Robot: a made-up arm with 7 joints.
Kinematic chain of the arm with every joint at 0, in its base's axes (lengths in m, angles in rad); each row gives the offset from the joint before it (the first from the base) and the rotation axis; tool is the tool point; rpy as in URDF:
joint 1: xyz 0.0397 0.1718 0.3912 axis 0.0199 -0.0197 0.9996
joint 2: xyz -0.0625 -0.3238 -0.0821 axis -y
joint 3: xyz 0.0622 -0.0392 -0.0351 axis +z
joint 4: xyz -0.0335 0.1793 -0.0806 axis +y
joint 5: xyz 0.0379 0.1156 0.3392 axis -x
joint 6: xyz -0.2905 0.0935 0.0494 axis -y
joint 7: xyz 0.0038 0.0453 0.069 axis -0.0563 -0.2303 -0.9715
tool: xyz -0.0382 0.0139 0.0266 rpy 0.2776 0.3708 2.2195
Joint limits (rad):
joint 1: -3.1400..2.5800
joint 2: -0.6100..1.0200
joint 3: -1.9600..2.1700
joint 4: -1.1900..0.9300
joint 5: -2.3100..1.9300
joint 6: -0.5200..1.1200
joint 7: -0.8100..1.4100
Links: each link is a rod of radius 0.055 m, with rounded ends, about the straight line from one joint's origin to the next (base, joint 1, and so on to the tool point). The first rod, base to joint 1, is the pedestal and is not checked.
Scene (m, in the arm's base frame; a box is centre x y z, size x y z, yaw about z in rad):
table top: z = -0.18
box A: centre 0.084 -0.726 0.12 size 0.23 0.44 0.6 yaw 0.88
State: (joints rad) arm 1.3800 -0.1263 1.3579 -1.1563 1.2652 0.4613 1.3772
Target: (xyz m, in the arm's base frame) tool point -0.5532 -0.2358 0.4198
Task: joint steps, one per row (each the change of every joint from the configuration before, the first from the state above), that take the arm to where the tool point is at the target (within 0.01 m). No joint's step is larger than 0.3 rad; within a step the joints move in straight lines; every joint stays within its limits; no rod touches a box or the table.
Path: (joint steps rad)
1: 0.0010 -0.1209 -0.1853 0.1716 -0.2408 -0.1507 0.0082
2: 0.0010 -0.1210 -0.1853 0.1715 -0.2409 -0.1507 0.0082
3: 0.0010 -0.1209 -0.1854 0.1716 -0.2408 -0.1507 0.0082
4: 0.0011 -0.1209 -0.1853 0.1716 -0.2409 -0.1507 0.0082
5: -0.2405 0.0614 0.0004 -0.0901 0.1450 0.0961 -0.0353
6: -0.2404 0.0613 0.0004 -0.0900 0.1451 0.0960 -0.0353
7: -0.2404 0.0614 0.0004 -0.0901 0.1450 0.0960 -0.0353
8: -0.2405 0.0613 0.0004 -0.0900 0.1450 0.0961 -0.0353
9: -0.2404 0.0614 0.0004 -0.0900 0.1450 0.0960 -0.0353
10: 0.0390 -0.2863 0.1427 -0.1470 -0.0129 0.0730 0.1675

